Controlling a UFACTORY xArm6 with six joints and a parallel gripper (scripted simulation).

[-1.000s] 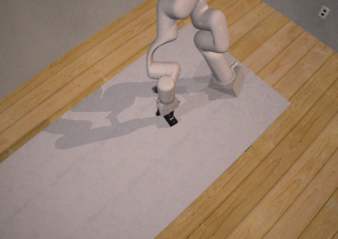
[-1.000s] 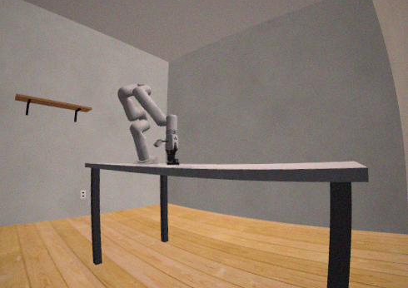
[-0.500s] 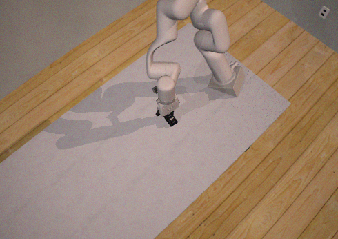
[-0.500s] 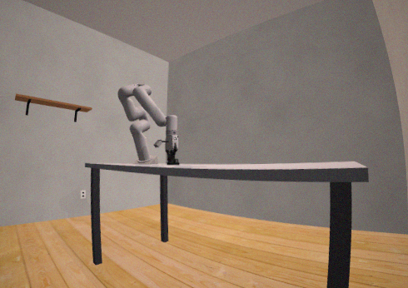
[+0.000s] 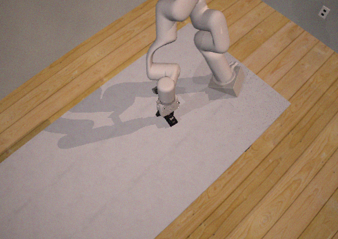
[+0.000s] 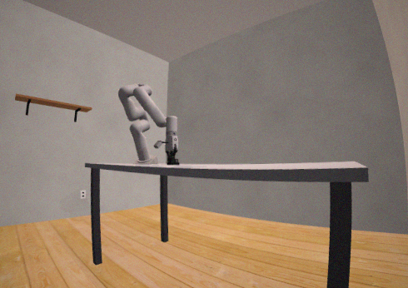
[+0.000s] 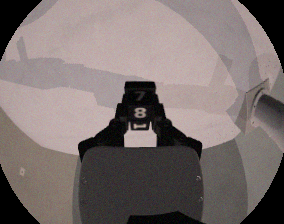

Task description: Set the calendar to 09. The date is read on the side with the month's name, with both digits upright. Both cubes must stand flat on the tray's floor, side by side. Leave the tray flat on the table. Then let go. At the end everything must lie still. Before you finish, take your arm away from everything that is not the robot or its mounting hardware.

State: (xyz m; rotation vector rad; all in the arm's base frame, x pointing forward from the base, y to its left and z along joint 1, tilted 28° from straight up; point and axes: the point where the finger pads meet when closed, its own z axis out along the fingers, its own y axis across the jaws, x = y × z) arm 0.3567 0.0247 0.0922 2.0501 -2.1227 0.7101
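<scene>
The black date cube lies 1 cm below my hand. Round my hand: black cube (3 cm to the left, 2 cm below).
</scene>
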